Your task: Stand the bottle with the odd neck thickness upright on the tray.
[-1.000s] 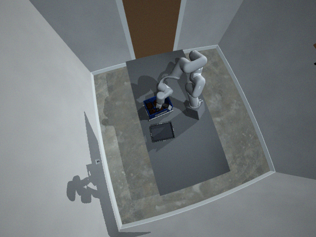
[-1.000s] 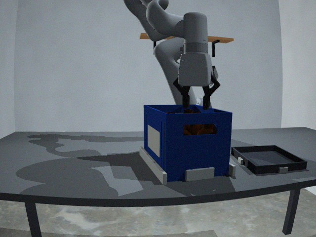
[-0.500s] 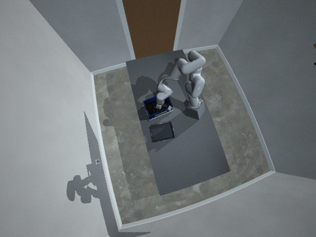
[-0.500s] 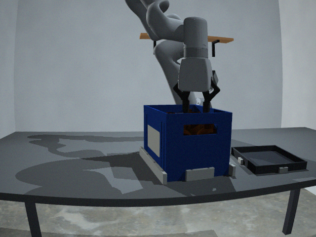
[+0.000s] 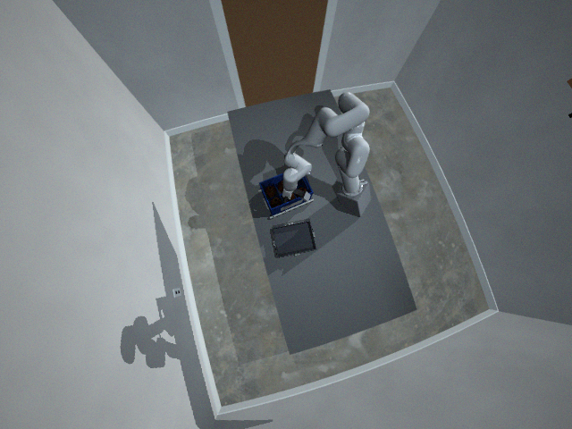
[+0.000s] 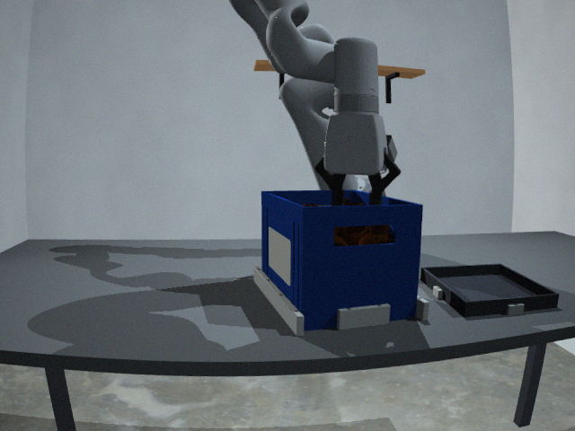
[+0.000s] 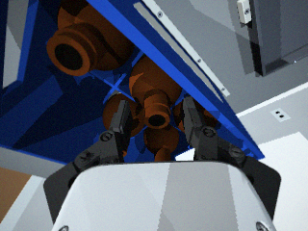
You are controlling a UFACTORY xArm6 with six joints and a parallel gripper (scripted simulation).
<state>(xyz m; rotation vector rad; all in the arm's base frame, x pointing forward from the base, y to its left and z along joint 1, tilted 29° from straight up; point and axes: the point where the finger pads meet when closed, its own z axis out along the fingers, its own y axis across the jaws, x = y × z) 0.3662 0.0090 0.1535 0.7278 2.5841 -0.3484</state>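
My hand is 10 mm short of the blue crate, 40 mm to the left of it and 80 mm above it. The rest, counted from my hand: bottle 20 mm ahead, 80 mm to the right, 70 mm below; then dark tray 30 mm ahead, 250 mm to the left, 150 mm below.
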